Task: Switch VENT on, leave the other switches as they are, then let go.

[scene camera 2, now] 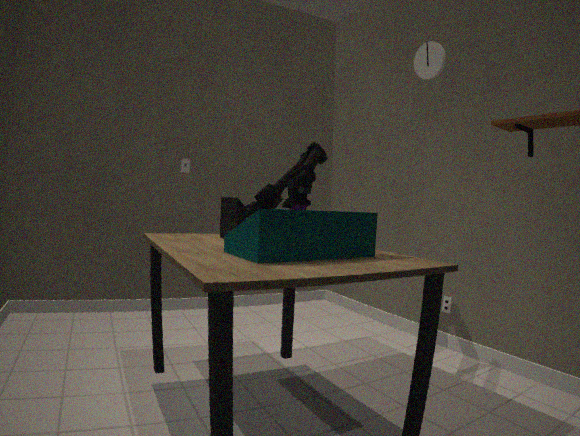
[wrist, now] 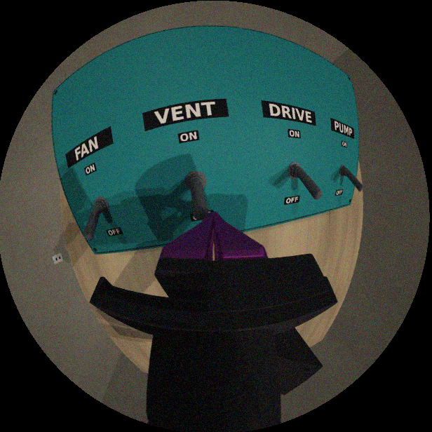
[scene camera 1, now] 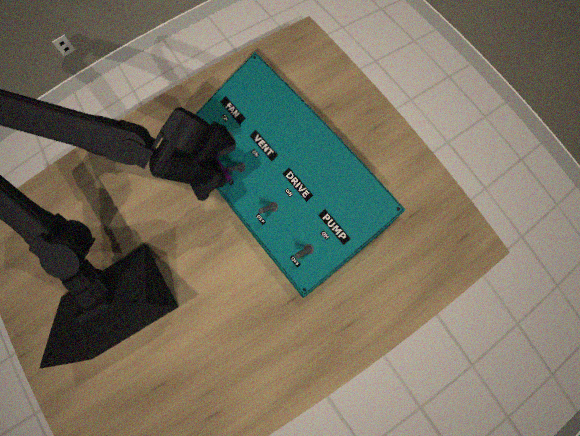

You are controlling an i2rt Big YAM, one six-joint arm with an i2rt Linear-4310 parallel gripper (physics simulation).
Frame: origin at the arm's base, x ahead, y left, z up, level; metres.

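Seen in the pictures: gripper, fingertip midpoint: (scene camera 1: 229,178); arm's base, origin of the base link: (scene camera 1: 99,298).
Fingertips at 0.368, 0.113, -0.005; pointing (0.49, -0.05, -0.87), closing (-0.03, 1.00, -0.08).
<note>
Pixels of each thing's top centre, then the offset from my fingertips to it, as dx, dy, dz. Level surfaces: height alone.
- VENT lever, middle of its top: (scene camera 1: 232,164) +0.020, +0.015, +0.027
- DRIVE lever, middle of its top: (scene camera 1: 266,206) +0.043, -0.103, +0.027
- PUMP lever, middle of its top: (scene camera 1: 303,250) +0.067, -0.221, +0.027
- wooden table, its level: dz -0.101
The teal panel (scene camera 1: 320,150) (scene camera 2: 320,235) (wrist: 215,60) carries four levers. The VENT lever (scene camera 1: 239,167) (wrist: 199,197) points toward its OFF label, which it partly covers in the wrist view. My gripper (scene camera 1: 230,179) (wrist: 213,217) is shut and empty; its purple fingertips show at the free end of the VENT lever, slightly to its right in the wrist view. Whether they touch it I cannot tell. The FAN lever (wrist: 96,218), the DRIVE lever (scene camera 1: 269,208) (wrist: 306,181) and the PUMP lever (scene camera 1: 304,250) (wrist: 352,179) also lean to the OFF side.
The panel stands on a wooden table (scene camera 1: 400,280) (scene camera 2: 175,255). The FAN lever is to the left of the VENT lever and the DRIVE lever to its right in the wrist view. The arm (scene camera 1: 75,132) reaches in from the left in scene camera 1, casting shadows over the panel.
</note>
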